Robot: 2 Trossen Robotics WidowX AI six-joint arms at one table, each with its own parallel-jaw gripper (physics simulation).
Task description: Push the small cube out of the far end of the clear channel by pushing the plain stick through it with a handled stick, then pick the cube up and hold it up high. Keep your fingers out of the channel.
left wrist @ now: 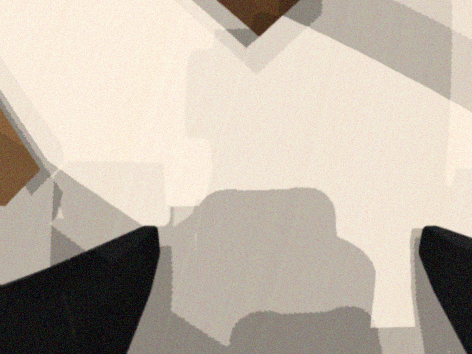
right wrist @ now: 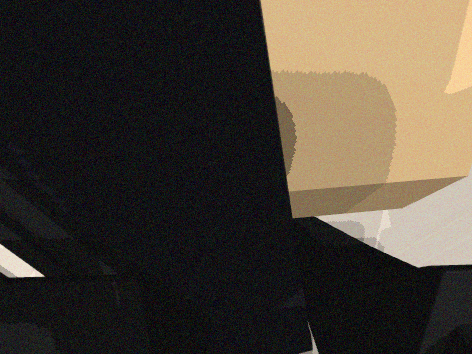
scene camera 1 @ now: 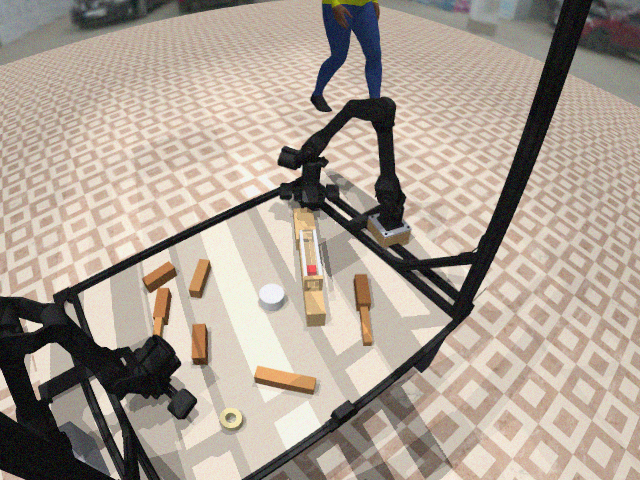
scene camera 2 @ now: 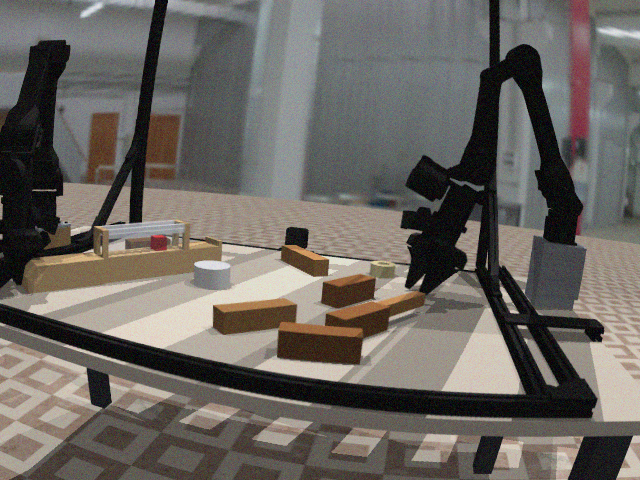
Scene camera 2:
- my left gripper: 413, 292
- my right gripper: 17, 283
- white disc: 213, 275, on the table
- clear channel: 160, 236
